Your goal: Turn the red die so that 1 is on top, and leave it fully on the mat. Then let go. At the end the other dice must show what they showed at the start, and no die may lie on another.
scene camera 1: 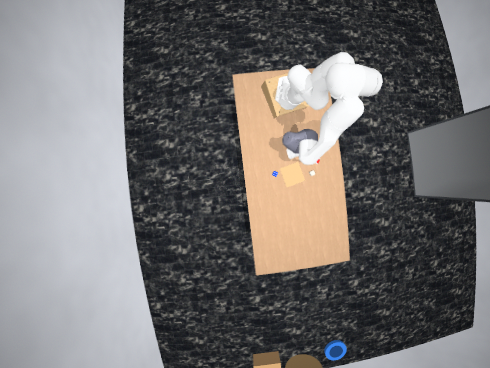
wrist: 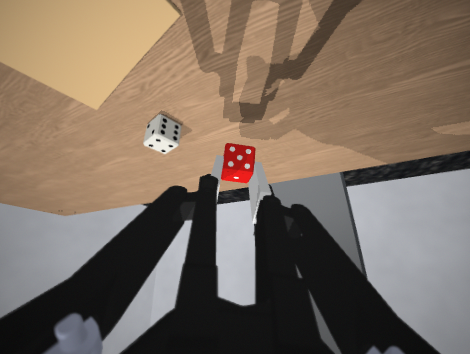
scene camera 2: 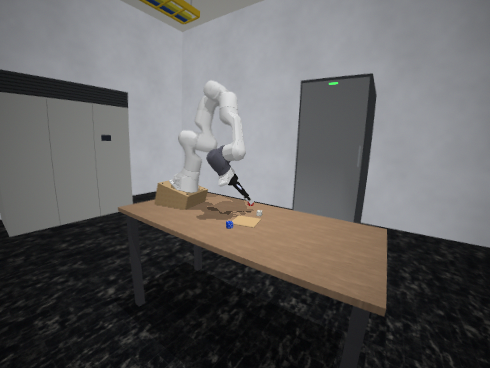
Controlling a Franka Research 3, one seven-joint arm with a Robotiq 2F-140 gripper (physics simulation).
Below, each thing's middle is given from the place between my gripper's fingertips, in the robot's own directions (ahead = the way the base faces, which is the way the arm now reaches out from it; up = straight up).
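The red die point(wrist: 238, 166) is 1 cm below my hand. There is also the white die point(wrist: 162, 134), which sits 5 cm below my hand, 8 cm ahead of it and 2 cm to the right. As for the tan mat point(wrist: 85, 57), I find it 6 cm below my hand, 9 cm ahead of it and 16 cm to the right.
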